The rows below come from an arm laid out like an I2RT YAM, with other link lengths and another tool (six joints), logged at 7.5 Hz.
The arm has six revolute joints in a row. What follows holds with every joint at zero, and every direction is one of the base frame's.
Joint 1 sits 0.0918 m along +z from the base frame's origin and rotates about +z.
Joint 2 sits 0.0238 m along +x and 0.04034 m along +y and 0.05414 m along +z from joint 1 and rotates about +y.
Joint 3 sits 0.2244 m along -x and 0.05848 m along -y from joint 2 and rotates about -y.
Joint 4 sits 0.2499 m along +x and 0.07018 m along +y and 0.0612 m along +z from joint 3 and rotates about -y.
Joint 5 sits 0.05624 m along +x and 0.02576 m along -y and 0.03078 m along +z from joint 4 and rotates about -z.
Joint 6 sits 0.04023 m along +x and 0.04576 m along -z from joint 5 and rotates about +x.
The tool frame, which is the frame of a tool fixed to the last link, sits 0.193 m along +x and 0.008 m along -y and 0.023 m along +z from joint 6; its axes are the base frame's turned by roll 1.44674, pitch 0.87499 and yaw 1.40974 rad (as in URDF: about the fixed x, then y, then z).
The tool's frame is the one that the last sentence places.
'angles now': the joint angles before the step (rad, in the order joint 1, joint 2, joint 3, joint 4, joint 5, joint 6). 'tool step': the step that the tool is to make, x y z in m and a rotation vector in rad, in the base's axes. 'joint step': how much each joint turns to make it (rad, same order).
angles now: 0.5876, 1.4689, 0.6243, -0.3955, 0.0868, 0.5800
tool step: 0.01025, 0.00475, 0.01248, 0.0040, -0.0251, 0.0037
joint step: 0.0008, -0.0082, 0.0384, -0.0229, 0.0090, -0.0063
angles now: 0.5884, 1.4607, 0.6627, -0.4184, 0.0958, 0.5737
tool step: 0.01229, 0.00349, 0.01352, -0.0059, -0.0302, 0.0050
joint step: 0.0006, -0.0003, 0.0464, -0.0236, 0.0187, -0.0119
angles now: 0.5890, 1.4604, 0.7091, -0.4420, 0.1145, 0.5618
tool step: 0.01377, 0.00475, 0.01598, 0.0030, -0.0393, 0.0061
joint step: -0.0015, -0.0064, 0.0439, -0.0141, 0.0149, -0.0145
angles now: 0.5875, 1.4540, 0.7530, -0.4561, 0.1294, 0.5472
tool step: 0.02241, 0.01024, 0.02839, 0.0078, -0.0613, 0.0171
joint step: -0.0013, 0.0002, 0.0859, -0.0265, 0.0169, -0.0287
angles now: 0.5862, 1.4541, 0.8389, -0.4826, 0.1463, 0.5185
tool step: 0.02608, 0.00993, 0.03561, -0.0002, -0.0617, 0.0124
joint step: -0.0042, 0.0212, 0.1282, -0.0508, 0.0220, -0.0313
